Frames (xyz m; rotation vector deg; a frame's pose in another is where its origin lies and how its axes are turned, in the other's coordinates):
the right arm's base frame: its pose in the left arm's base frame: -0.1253 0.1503 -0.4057 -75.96 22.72 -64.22
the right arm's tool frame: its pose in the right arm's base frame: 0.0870 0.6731 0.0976 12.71 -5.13 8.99
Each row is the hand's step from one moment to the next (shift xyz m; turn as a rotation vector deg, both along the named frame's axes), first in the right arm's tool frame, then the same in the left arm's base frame.
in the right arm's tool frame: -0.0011 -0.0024 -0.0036 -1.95 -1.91 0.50
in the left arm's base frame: -0.0041 -0.0017 0.0002 -1.78 1.60 1.40
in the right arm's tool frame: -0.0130 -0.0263 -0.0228 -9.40 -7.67 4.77
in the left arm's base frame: -0.0351 -0.0074 0.0096 -6.34 9.38 6.47
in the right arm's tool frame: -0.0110 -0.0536 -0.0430 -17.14 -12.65 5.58
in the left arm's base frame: -0.0602 -0.0247 0.0248 -12.89 15.27 9.26
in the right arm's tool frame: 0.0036 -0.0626 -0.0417 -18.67 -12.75 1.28
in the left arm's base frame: -0.0550 -0.0361 0.0366 -16.58 13.70 7.08
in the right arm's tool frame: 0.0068 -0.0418 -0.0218 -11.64 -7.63 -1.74
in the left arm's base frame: -0.0303 -0.0236 0.0282 -11.79 6.97 3.02
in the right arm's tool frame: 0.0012 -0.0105 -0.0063 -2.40 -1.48 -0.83
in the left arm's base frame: -0.0084 -0.0061 0.0066 -2.69 1.15 0.33
